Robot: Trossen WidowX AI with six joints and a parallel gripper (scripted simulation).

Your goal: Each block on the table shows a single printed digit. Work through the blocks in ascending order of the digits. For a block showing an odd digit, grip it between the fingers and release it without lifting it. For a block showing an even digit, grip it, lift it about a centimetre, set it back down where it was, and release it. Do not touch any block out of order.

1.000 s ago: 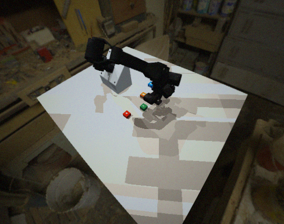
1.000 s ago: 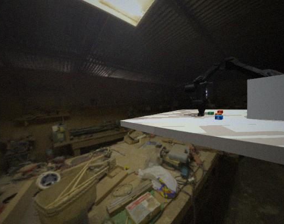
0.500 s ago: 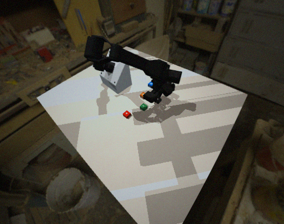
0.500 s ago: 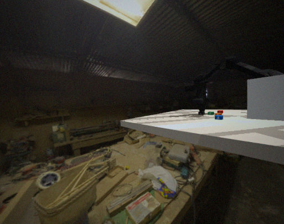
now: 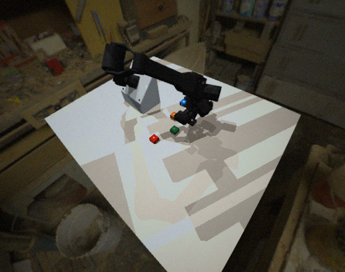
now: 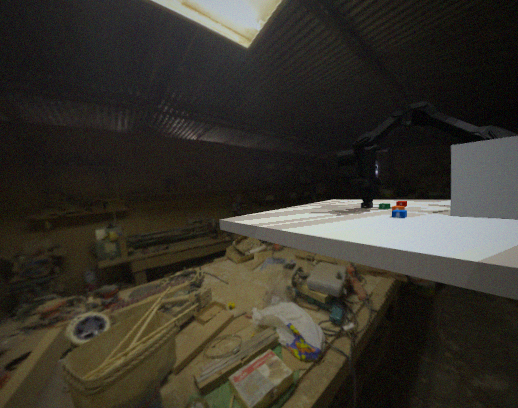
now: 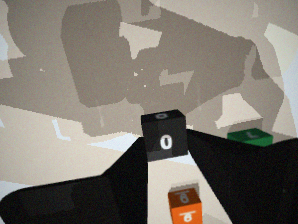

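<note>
The black block lies right at my gripper tip. Round my gripper tip: orange block 100 mm behind, 10 mm to the right, 10 mm below; then green block 80 mm to the right, 40 mm behind, 10 mm below; then blue block 120 mm behind, 100 mm to the left, 10 mm below.
</note>
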